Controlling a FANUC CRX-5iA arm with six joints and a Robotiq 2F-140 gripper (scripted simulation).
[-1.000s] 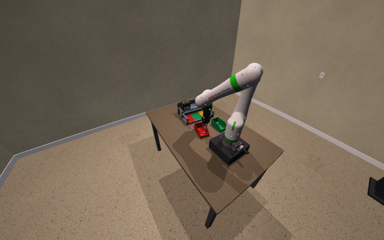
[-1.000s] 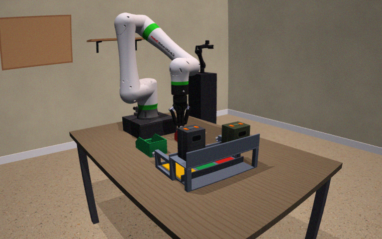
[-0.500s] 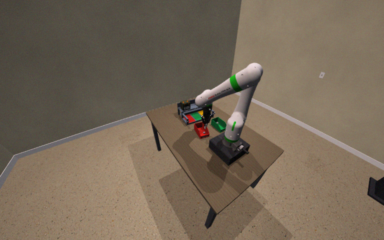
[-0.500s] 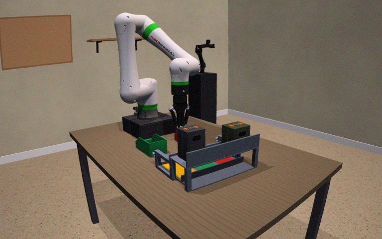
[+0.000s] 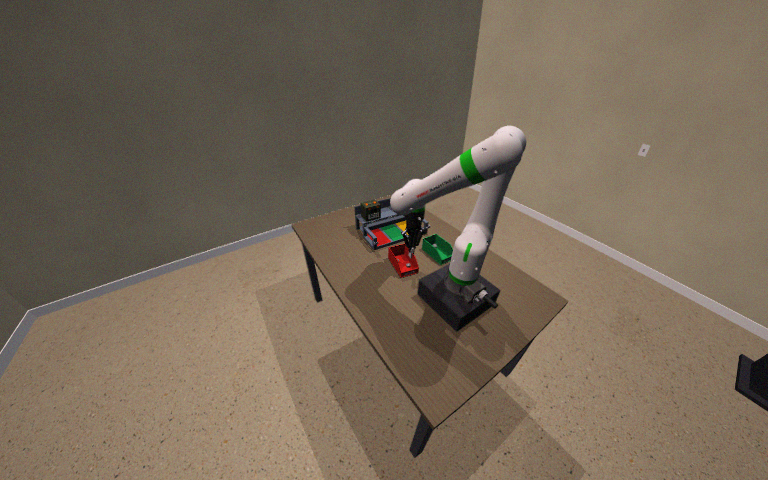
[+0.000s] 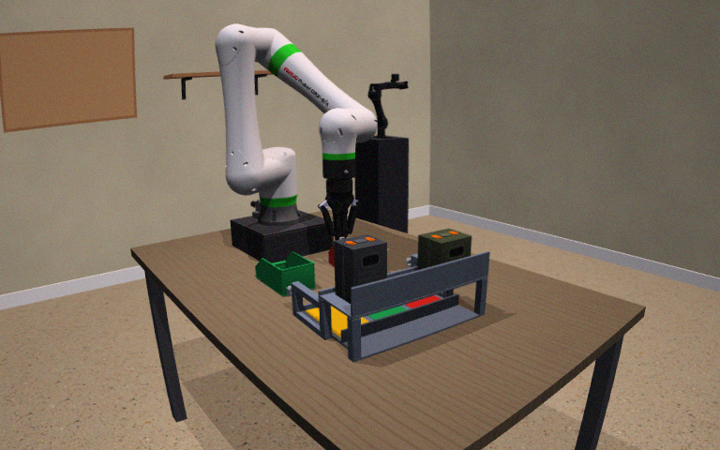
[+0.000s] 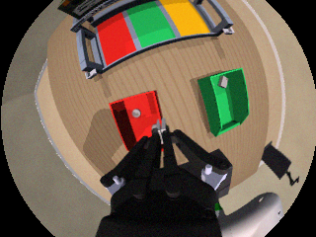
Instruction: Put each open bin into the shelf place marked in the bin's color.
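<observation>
The red bin lies 50 mm to the left of my hand and 40 mm below it. Round my hand: green bin (180 mm to the right, 40 mm below, 20 mm behind); then olive box (390 mm ahead, 70 mm above, 30 mm to the left); then black box (370 mm ahead, 200 mm to the right, 90 mm above).
</observation>
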